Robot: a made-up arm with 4 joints.
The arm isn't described. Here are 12 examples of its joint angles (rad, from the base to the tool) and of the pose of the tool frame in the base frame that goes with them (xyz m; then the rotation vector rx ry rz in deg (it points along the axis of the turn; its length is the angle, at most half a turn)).
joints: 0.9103 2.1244 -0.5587 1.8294
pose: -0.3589 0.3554 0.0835 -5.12 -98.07 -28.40
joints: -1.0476 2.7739 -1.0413 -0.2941
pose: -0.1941 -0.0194 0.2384 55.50 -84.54 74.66
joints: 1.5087 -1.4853 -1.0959 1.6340
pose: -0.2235 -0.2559 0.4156 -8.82 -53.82 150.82
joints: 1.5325 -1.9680 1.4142 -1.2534
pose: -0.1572 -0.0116 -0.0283 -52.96 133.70 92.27
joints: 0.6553 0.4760 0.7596 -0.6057
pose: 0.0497 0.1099 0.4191 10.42 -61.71 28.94
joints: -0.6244 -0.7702 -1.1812 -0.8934
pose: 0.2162 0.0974 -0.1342 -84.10 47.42 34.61
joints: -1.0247 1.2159 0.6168 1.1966
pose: 0.1605 0.3903 -0.1354 -36.86 72.59 2.84
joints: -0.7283 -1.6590 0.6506 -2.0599
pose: -0.1174 -0.0905 0.1774 -36.15 -20.78 -0.79
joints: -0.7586 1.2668 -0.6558 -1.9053
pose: 0.0611 0.2948 0.1294 32.98 -34.56 148.82
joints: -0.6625 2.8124 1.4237 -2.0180
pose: -0.1724 0.3295 0.0237 -139.17 -33.11 -46.12
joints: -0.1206 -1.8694 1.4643 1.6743
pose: -0.2928 -0.2029 0.0686 -86.01 -56.68 131.82
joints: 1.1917 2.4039 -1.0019 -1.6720
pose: -0.3037 0.0996 0.0227 75.86 22.92 -81.52
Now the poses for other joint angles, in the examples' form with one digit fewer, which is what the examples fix.
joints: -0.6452 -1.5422 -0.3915 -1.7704
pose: 0.109 -0.094 0.118 -38.4 35.3 6.4
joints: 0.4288 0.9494 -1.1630 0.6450
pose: -0.019 0.473 0.155 -66.4 -101.7 -33.8
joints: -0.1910 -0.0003 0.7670 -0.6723
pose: 0.221 -0.003 0.159 12.9 -19.9 -1.9
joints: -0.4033 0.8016 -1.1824 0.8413
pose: 0.065 0.474 0.016 -73.4 -57.8 -20.6
